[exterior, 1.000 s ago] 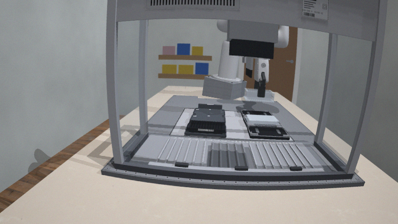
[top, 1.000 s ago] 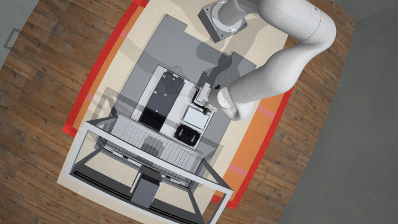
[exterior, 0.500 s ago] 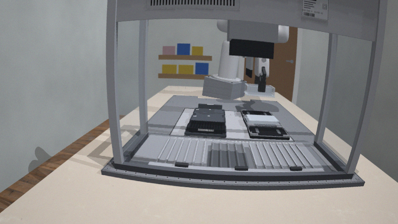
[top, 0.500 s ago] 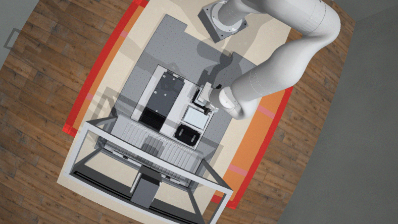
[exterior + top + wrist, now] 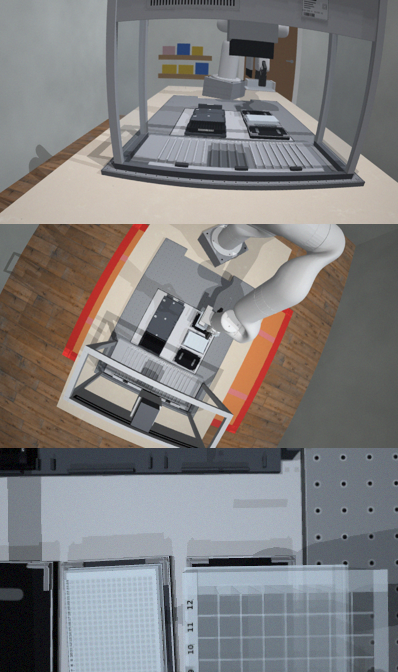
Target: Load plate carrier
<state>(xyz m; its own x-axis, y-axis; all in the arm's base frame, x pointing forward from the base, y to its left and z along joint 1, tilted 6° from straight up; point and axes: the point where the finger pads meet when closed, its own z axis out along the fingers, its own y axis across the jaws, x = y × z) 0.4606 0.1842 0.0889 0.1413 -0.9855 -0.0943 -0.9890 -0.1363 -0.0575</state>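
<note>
The plate carrier PC7 lies 20 cm to the right of my hand, 15 cm ahead of it and 14 cm below it. Also, from my hand: deep-well block C51: 1 cm below; plate C16: 13 cm below, 11 cm ahead, 2 cm to the left; nest S1: 15 cm below.
</note>
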